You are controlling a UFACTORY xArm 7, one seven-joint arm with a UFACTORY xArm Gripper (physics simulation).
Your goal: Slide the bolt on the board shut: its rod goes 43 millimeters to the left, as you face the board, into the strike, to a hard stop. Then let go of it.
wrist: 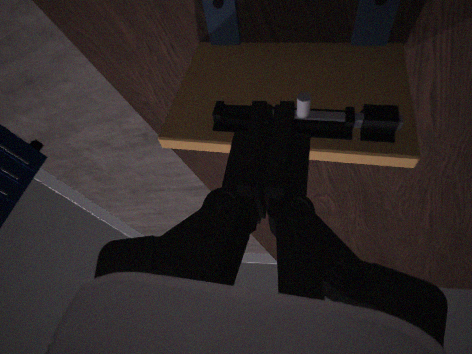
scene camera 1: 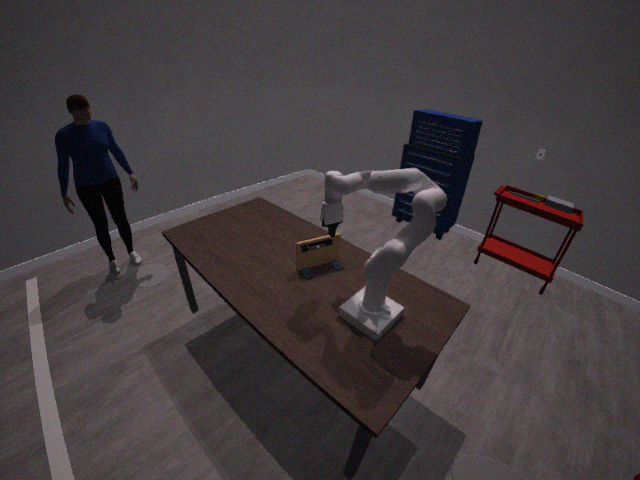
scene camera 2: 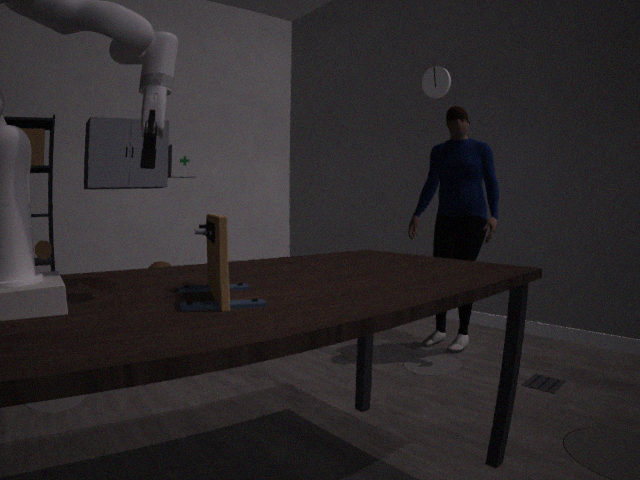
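Seen in the pictures: gripper, fingertip midpoint: [wrist: 275,123] [scene camera 1: 331,235] [scene camera 2: 147,168]; arm's base, link origin: [scene camera 1: 372,306] [scene camera 2: 14,282].
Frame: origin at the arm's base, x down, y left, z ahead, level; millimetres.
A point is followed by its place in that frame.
Note:
The upright yellow board [scene camera 1: 318,258] @(z 413, x 4, y -143 mm) [scene camera 2: 222,268] @(z 360, x -28, y -265 mm) [wrist: 300,67] @(z 417, x 1, y -134 mm) carries a black bolt [scene camera 1: 316,244] @(z 409, x -92, y -114 mm) [scene camera 2: 210,232] @(z 396, x -88, y -167 mm) [wrist: 330,131] @(z 432, x -100, y -100 mm) near its top edge. In the wrist view the pale round knob [wrist: 303,106] @(z 396, x -95, y -113 mm) stands out from the grey rod [wrist: 327,116] @(z 421, x -90, y -99 mm). The rod spans the narrow gap and enters the black strike [wrist: 380,120] @(z 436, x -98, y -55 mm), and a grey end shows at the strike's far side. My gripper [scene camera 1: 332,234] @(z 292, x -225, y -70 mm) [scene camera 2: 148,166] @(z 292, x -225, y -70 mm) [wrist: 275,124] @(z 292, x -225, y -70 mm) is shut and empty. It hangs above the board, apart from the knob. Its fingers hide part of the bolt body in the wrist view.
Blue feet [scene camera 1: 336,265] @(z 329, x 45, y -201 mm) [scene camera 2: 248,303] @(z 416, x 45, y -266 mm) [wrist: 222,25] @(z 348, x 45, y -214 mm) hold the board on the brown table [scene camera 1: 248,237] @(z 936, x 53, y -90 mm) [scene camera 2: 361,289] @(z 713, x 53, y -305 mm). The arm's white base [scene camera 1: 371,312] @(z -20, x -8, y 46 mm) [scene camera 2: 31,297] @(z 21, x 15, y -106 mm) stands on the board's bolt side. A person [scene camera 1: 90,155] [scene camera 2: 462,175] stands beyond the table. A blue tool cabinet [scene camera 1: 444,134] and a red cart [scene camera 1: 516,258] stand behind.

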